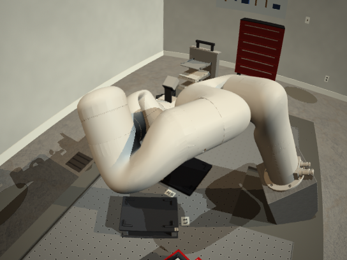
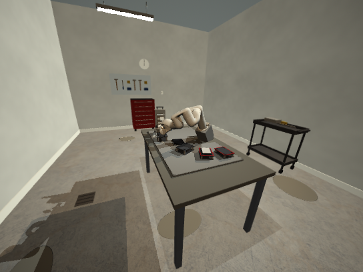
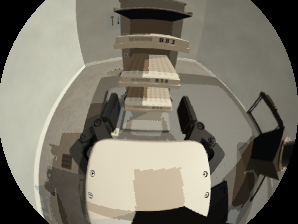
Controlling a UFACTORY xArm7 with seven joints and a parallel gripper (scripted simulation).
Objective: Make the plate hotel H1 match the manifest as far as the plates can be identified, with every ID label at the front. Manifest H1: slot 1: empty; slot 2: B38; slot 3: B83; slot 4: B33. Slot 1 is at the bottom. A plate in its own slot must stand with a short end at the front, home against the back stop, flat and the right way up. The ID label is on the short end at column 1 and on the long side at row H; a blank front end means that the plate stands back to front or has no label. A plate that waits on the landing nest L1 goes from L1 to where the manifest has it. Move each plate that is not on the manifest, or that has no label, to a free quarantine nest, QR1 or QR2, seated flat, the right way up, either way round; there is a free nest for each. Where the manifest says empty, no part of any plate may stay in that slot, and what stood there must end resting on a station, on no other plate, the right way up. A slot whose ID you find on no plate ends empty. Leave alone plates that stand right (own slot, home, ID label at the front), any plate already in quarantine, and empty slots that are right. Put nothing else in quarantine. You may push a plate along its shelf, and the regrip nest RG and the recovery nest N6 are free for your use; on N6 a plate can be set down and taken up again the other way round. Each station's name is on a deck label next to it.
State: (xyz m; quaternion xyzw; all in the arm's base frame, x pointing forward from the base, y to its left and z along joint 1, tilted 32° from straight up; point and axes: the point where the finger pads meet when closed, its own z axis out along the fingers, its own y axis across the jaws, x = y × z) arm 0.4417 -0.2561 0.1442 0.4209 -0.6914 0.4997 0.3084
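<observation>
The regrip nest RG is 100 mm to the left of my hand and 100 mm below it. Round my hand: plate hotel H1: 170 mm to the right, 10 mm above; black nest N6: 180 mm behind, 230 mm to the left, 150 mm below; deck label: 290 mm behind, 400 mm to the left, 150 mm below.
</observation>
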